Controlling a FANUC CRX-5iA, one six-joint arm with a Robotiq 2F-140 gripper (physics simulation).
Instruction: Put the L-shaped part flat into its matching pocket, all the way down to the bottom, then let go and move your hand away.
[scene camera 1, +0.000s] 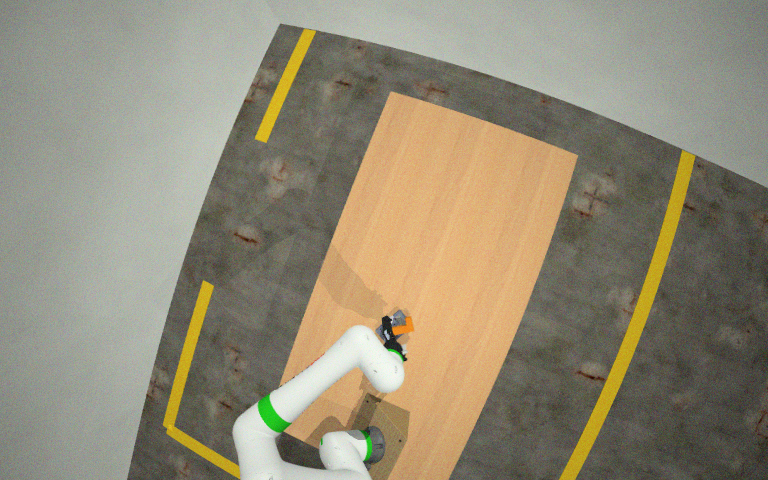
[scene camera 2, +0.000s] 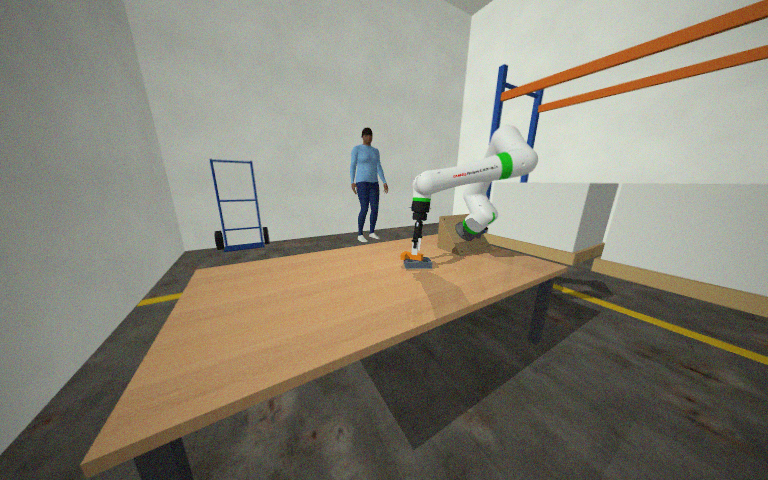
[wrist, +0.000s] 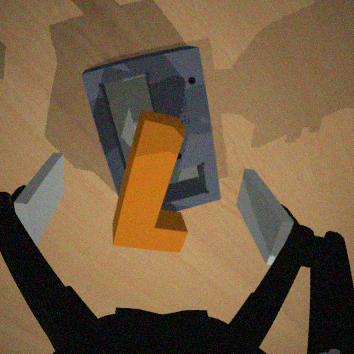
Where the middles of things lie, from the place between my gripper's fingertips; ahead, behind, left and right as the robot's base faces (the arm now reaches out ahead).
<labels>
Now: hand 20 mm short of the orange L-shaped part (wrist: 138, 221), 20 mm above it and 10 mm to the left of it.
</labels>
